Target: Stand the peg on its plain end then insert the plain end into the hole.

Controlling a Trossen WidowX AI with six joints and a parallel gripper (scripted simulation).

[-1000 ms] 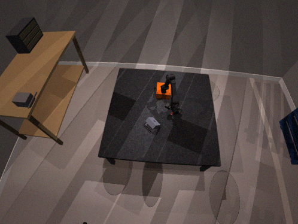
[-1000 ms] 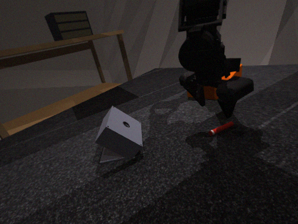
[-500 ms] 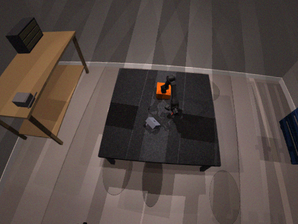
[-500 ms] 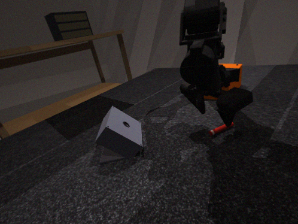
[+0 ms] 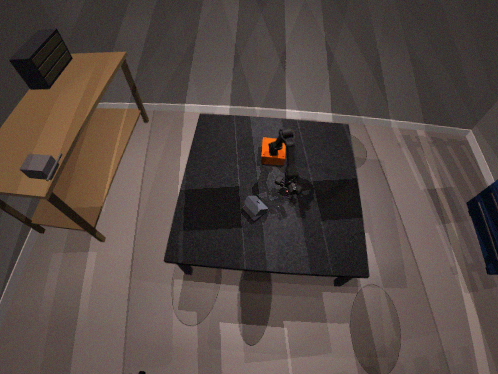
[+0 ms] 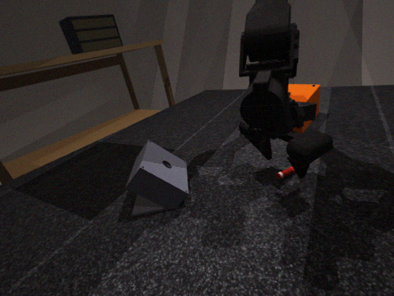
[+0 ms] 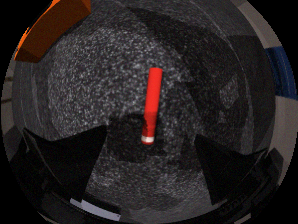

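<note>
The peg lies 1 cm behind my gripper tip and 2 cm below it. The rest, counted from my gripper tip: grey sloped panel (12 cm ahead, 24 cm to the right, 3 cm above).
</note>
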